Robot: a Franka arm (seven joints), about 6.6 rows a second.
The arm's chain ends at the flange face. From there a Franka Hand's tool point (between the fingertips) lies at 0.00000 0.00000 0.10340 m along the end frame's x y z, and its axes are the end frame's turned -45 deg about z.
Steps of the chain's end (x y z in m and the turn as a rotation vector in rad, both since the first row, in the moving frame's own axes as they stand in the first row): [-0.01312, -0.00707, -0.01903, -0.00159, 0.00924, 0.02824]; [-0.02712, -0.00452, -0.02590, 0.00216, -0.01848, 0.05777]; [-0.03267, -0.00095, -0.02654, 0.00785, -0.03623, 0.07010]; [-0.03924, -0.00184, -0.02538, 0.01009, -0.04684, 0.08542]
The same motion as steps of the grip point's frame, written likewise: [-0.00373, -0.01348, -0.01903, -0.00766, 0.00541, 0.02824]; [-0.01713, -0.02392, -0.02592, 0.01459, -0.01154, 0.05777]; [-0.02439, -0.02707, -0.02661, 0.03117, -0.02007, 0.07010]; [-0.02895, -0.03332, -0.02550, 0.04026, -0.02599, 0.08542]
